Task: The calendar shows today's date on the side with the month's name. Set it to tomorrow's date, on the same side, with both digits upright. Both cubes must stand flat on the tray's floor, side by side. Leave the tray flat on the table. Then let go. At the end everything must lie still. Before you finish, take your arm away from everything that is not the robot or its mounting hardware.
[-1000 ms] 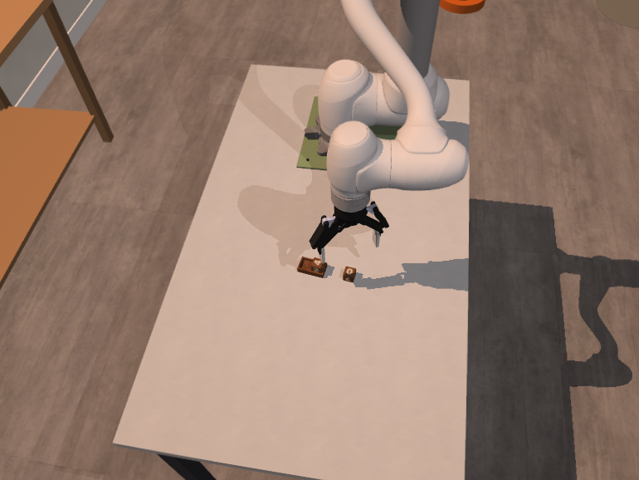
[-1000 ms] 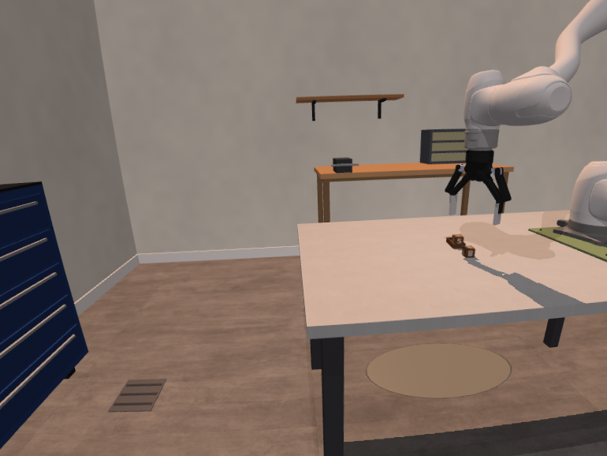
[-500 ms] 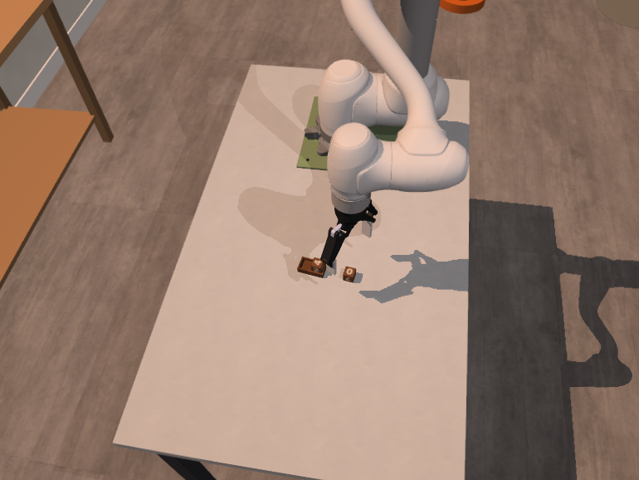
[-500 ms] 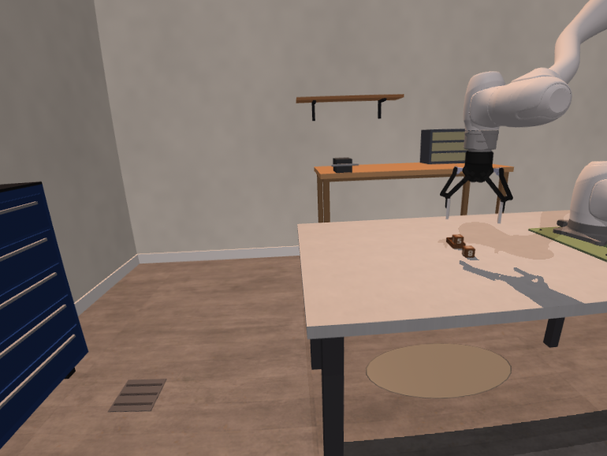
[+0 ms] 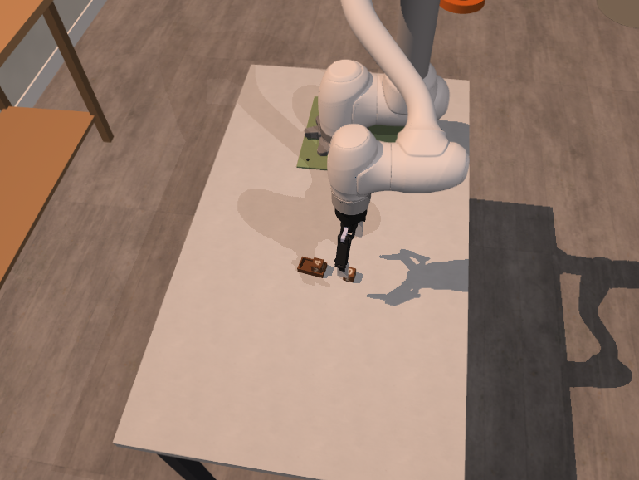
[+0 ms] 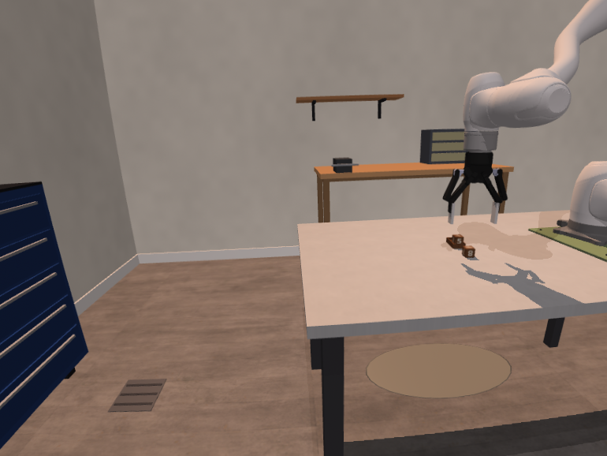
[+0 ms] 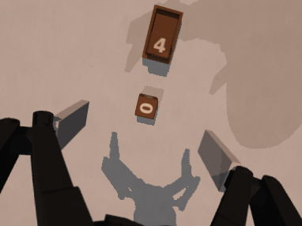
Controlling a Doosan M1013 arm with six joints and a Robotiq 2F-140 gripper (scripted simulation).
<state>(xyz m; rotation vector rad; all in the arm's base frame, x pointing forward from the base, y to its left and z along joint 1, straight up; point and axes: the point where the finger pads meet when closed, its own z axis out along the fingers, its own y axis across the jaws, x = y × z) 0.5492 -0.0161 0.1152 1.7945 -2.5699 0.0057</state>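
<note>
The brown digit cube is 110 mm below my hand. The rest, counted from my hand: tray (120 mm below, 100 mm to the right, 30 mm behind).
</note>
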